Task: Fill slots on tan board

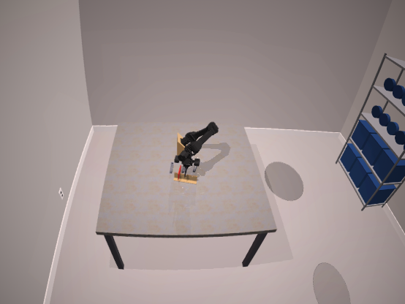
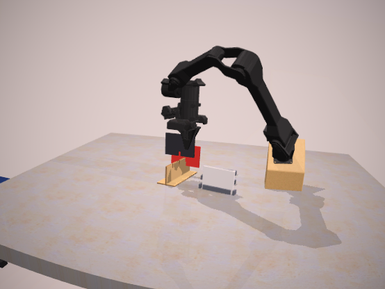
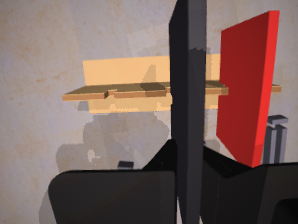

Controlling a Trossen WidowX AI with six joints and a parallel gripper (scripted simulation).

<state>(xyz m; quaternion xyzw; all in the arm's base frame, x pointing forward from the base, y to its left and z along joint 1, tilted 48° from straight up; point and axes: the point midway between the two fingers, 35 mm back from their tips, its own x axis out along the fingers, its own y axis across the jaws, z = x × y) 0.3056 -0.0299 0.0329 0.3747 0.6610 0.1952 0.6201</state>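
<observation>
The dark navy board is 2 cm ahead of my gripper tip and 1 cm to the right of it. From my gripper tip the other things lie so: red board 1 cm ahead, 5 cm to the right, 4 cm below; white board 11 cm behind, 9 cm to the left, 7 cm below; tan board 3 cm ahead, 1 cm to the right, 7 cm below.
</observation>
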